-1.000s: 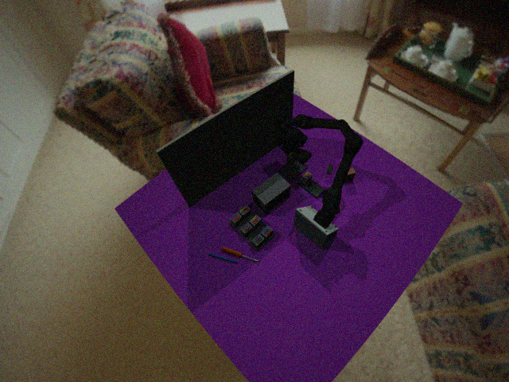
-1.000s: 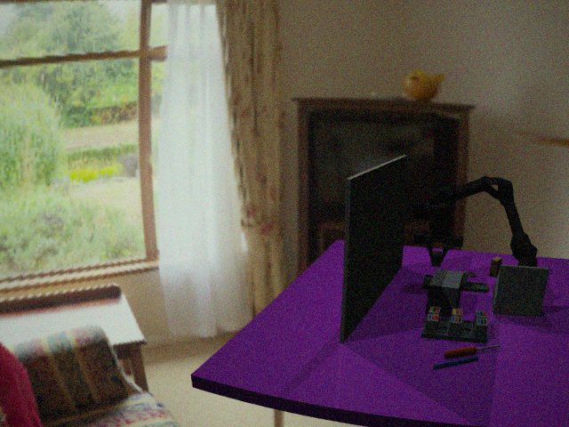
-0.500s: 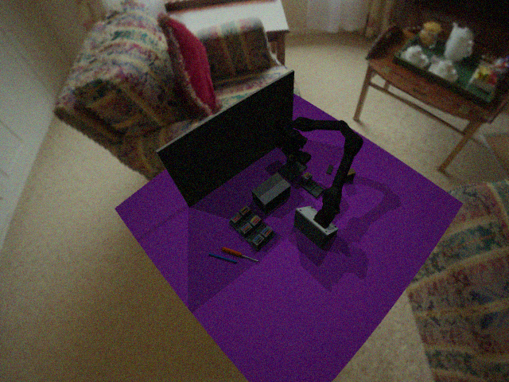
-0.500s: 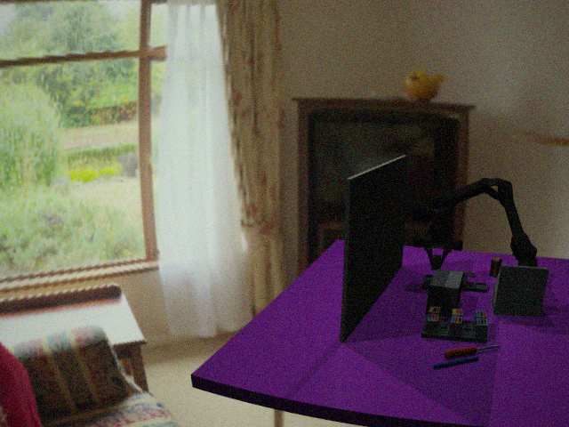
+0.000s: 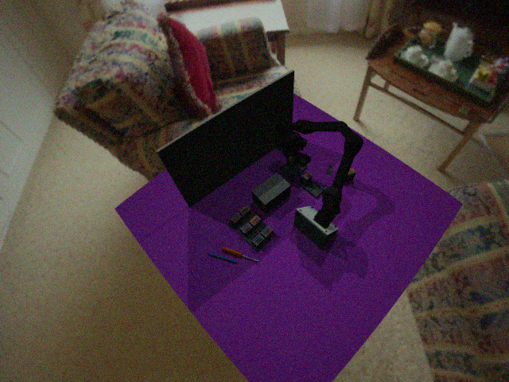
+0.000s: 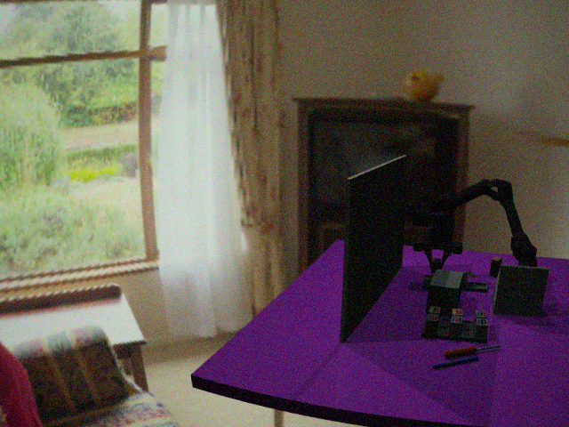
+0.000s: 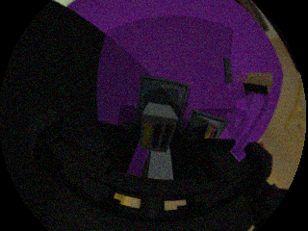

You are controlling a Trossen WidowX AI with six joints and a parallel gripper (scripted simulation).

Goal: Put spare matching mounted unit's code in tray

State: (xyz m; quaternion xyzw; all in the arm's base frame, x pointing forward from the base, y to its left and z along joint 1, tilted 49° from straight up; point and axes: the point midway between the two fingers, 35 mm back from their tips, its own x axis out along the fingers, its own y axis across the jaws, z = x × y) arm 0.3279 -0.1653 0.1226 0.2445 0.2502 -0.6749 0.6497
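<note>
The square tray lies 50 mm below my gripper tip and 10 mm behind it. Also, from my gripper tip: dark plate: 150 mm behind, 50 mm below, 20 mm to the left; grey spare: 20 mm above; dark hex key: 160 mm behind, 130 mm to the right, 60 mm below.
</note>
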